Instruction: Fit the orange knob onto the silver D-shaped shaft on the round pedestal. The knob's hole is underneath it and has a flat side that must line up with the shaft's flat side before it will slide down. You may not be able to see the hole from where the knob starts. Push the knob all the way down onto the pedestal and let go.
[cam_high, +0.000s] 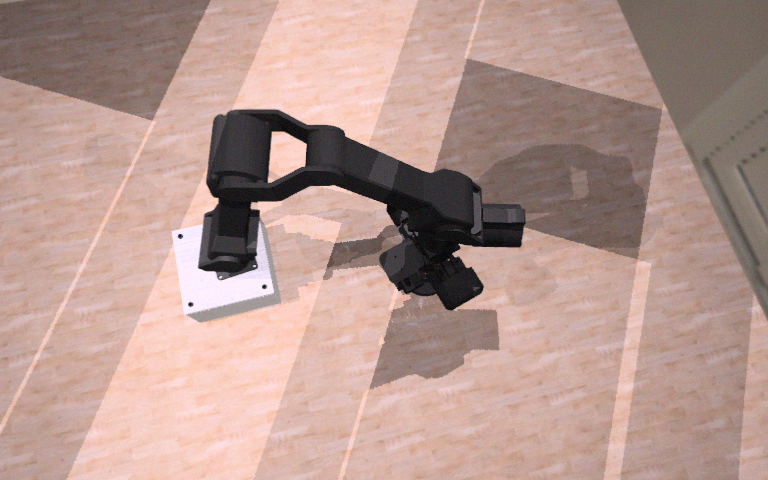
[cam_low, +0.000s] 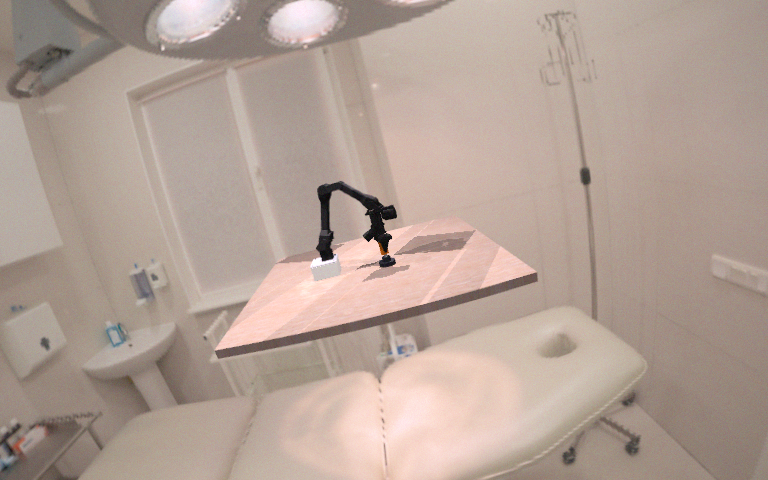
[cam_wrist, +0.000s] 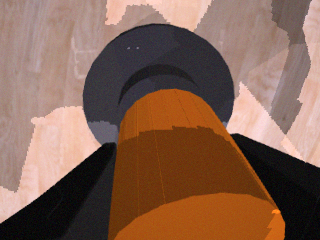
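My gripper tip is 40 mm above the round pedestal. The rest, counted from my gripper tip: orange knob 30 mm above.
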